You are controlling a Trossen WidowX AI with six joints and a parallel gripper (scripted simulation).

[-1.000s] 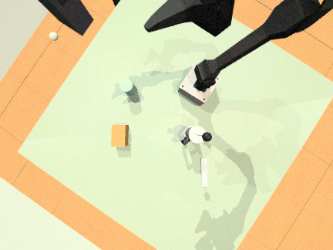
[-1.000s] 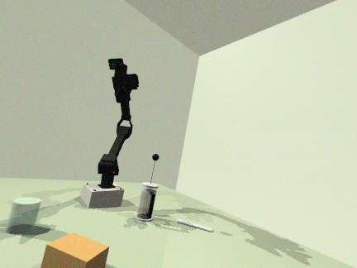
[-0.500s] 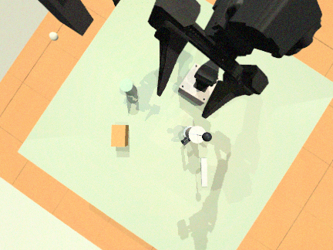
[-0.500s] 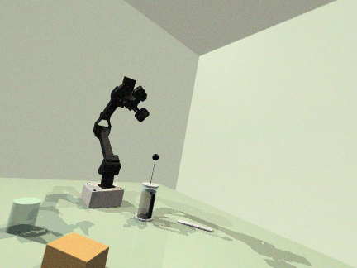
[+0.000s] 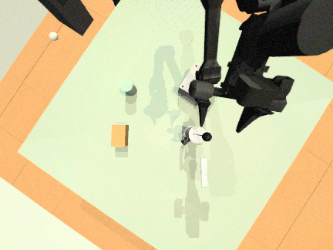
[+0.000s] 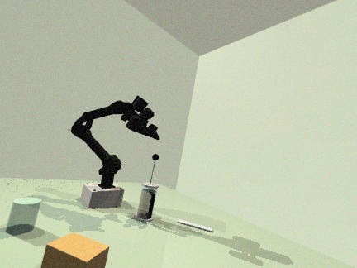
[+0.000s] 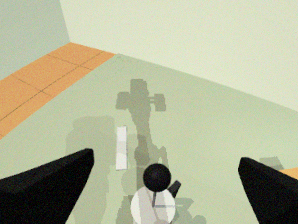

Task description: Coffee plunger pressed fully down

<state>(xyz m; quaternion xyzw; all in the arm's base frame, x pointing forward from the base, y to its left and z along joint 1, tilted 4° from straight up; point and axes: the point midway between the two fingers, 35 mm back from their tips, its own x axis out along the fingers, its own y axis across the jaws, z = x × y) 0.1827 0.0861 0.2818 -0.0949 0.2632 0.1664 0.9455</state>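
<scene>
My gripper tip is 22 cm above the coffee press, 4 cm short of it and 1 cm to the right of it. Round my gripper tip: thin white bar: 34 cm below, 18 cm to the left, 17 cm ahead; orange block: 32 cm below, 31 cm to the right, 22 cm ahead.
</scene>
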